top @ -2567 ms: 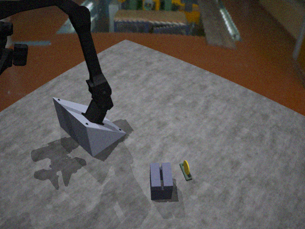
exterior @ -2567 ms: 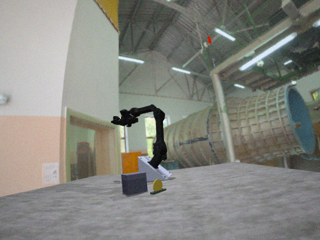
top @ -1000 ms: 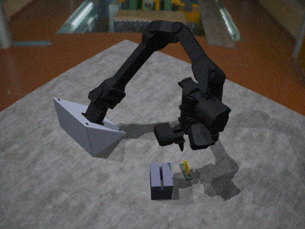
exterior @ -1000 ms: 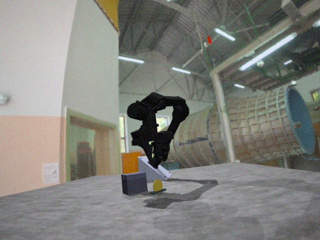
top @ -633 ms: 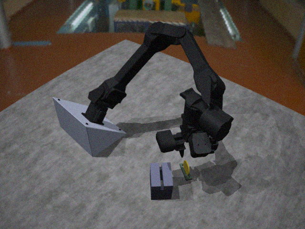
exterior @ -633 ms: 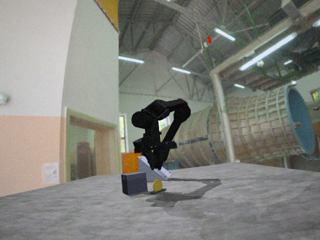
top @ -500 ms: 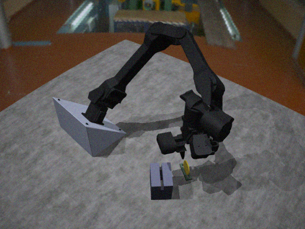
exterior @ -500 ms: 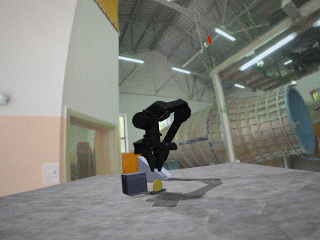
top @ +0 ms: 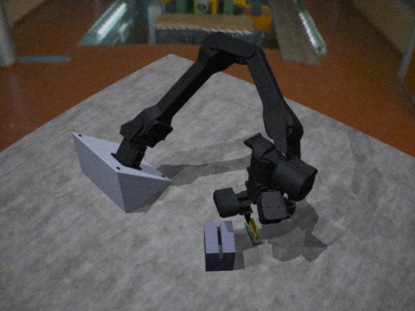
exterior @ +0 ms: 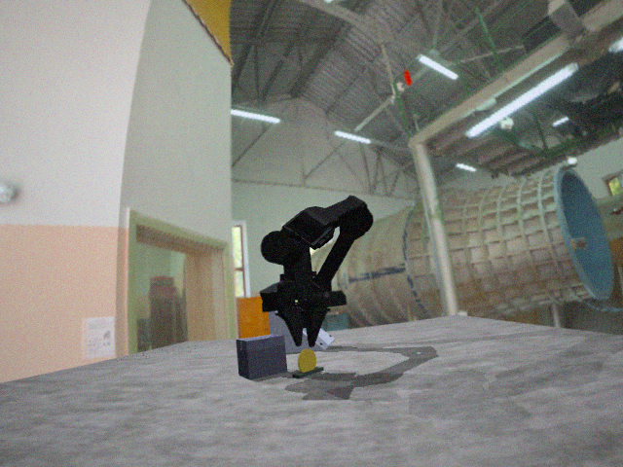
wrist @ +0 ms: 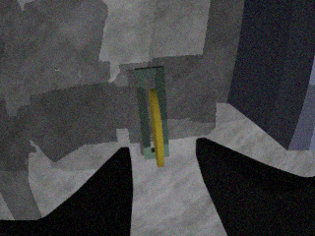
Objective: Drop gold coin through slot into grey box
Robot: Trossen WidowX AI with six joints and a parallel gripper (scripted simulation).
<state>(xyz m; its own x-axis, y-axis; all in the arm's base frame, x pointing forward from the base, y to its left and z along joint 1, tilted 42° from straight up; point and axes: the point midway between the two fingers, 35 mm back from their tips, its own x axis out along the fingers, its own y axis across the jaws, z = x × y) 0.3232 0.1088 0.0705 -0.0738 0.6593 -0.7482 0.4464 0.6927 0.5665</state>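
Now: gripper tip 30 mm above the gold coin.
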